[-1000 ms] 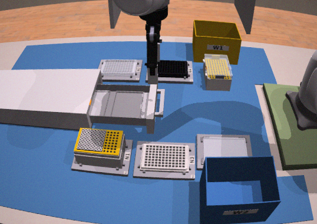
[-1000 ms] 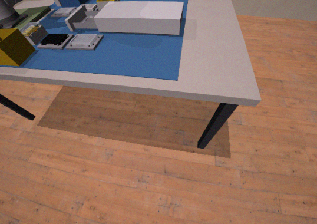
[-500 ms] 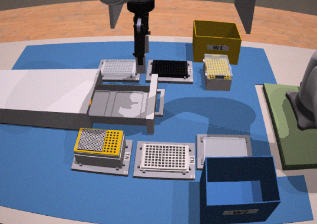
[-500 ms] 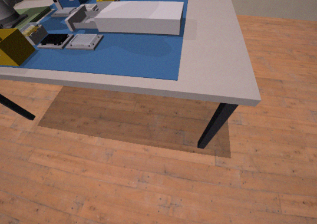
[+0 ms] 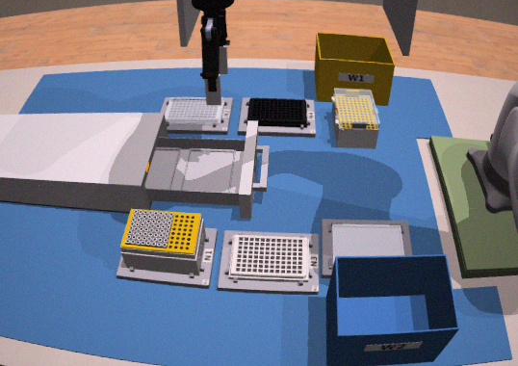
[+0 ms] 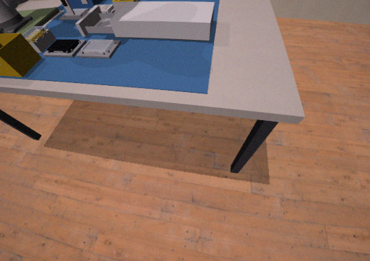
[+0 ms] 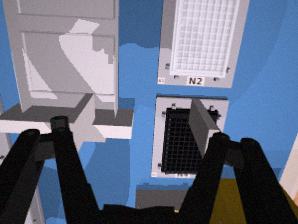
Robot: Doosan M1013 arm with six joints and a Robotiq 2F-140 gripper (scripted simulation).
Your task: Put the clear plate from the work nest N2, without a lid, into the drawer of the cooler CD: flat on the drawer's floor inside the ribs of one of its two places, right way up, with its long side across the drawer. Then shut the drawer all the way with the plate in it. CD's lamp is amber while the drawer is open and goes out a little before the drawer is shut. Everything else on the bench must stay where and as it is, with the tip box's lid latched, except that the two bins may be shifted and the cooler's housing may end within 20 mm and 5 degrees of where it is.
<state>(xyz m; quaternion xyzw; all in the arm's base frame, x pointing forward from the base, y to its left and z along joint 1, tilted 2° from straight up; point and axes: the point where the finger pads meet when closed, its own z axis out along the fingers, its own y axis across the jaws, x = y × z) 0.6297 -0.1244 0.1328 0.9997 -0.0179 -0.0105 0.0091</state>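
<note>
Right now the clear plate is 7 cm ahead of my hand, 8 cm to the right of it and 14 cm below it. The rest, counted from my hand: N2 label: 1 cm behind, 8 cm to the right, 15 cm below; then work nest N2: 7 cm ahead, 8 cm to the right, 16 cm below; then drawer: 5 cm ahead, 11 cm to the left, 14 cm below.
</note>
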